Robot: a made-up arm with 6 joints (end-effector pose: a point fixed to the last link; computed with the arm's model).
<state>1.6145 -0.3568 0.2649 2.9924 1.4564 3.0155</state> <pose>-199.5 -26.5 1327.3 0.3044 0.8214 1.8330</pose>
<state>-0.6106 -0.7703 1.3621 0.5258 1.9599 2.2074</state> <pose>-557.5 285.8 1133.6 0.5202 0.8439 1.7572</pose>
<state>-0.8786 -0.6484 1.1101 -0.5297 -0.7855 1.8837</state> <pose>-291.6 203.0 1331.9 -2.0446 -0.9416 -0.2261</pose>
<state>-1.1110 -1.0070 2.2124 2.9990 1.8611 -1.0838</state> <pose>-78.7 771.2 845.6 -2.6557 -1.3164 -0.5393</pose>
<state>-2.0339 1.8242 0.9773 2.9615 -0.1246 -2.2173</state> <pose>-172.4 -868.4 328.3 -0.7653 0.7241 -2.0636</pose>
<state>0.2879 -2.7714 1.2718 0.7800 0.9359 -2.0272</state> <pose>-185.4 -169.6 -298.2 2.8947 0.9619 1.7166</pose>
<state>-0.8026 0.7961 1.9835 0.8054 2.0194 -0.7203</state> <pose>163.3 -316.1 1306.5 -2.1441 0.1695 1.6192</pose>
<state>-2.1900 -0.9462 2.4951 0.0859 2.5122 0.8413</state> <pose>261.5 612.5 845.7 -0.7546 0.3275 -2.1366</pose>
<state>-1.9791 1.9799 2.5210 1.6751 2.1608 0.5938</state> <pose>-185.2 -603.8 657.4 -2.5823 0.3690 0.0737</pose>
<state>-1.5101 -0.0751 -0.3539 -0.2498 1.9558 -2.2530</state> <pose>-133.6 -235.4 1131.3 -2.0799 -1.3120 2.7409</pose>
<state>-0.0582 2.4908 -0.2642 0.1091 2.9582 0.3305</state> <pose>204.0 -188.0 14.7 -0.2273 -0.2042 -0.0379</pose>
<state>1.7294 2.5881 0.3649 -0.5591 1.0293 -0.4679</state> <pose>142.3 159.9 -64.1 -0.1912 1.0171 0.6854</pose>
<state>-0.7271 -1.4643 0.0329 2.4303 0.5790 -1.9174</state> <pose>-421.0 621.8 927.6 -1.1433 -0.9344 -0.0822</pose>
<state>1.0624 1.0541 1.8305 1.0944 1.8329 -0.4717</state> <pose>299.3 431.4 1223.6 -1.9756 -0.1348 -3.1267</pose>
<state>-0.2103 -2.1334 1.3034 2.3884 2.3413 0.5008</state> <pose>-562.1 305.5 33.6 1.4709 -0.7803 0.5519</pose>
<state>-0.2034 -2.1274 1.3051 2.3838 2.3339 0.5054</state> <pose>-567.0 301.6 36.9 1.4593 -0.7770 0.5673</pose>
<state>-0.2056 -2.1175 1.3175 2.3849 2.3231 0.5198</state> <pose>-568.9 303.4 42.4 1.4336 -0.7836 0.5805</pose>
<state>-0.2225 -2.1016 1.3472 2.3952 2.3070 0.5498</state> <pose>-565.7 314.5 51.1 1.3840 -0.8061 0.5911</pose>
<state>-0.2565 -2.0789 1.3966 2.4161 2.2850 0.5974</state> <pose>-555.8 336.2 63.9 1.3043 -0.8462 0.6013</pose>
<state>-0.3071 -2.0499 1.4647 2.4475 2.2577 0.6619</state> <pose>-538.4 367.4 80.8 1.1902 -0.9020 0.6163</pose>
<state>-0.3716 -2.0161 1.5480 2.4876 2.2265 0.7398</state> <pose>-513.1 405.4 101.2 1.0377 -0.9680 0.6454</pose>
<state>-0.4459 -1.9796 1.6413 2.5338 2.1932 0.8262</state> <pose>-480.6 446.4 124.0 0.8429 -1.0366 0.7004</pose>
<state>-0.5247 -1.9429 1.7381 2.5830 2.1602 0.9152</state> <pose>-442.7 486.6 147.7 0.6061 -1.0981 0.7910</pose>
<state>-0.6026 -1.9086 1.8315 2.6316 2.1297 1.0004</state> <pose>-402.2 522.8 170.3 0.3383 -1.1435 0.9170</pose>
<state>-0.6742 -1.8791 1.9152 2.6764 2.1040 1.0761</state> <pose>-362.6 552.6 189.9 0.0677 -1.1685 1.0599</pose>
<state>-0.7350 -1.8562 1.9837 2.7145 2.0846 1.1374</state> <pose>-327.3 575.2 205.3 -0.1671 -1.1761 1.1894</pose>
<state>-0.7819 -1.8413 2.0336 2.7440 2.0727 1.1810</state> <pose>-298.9 590.8 215.5 -0.3398 -1.1746 1.2846</pose>
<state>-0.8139 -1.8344 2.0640 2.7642 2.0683 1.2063</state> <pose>-278.8 600.1 220.4 -0.4444 -1.1722 1.3407</pose>
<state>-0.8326 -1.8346 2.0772 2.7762 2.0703 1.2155</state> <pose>-266.2 604.7 220.7 -0.4916 -1.1732 1.3648</pose>
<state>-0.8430 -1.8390 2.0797 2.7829 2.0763 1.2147</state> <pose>-258.6 606.6 218.3 -0.5031 -1.1775 1.3689</pose>
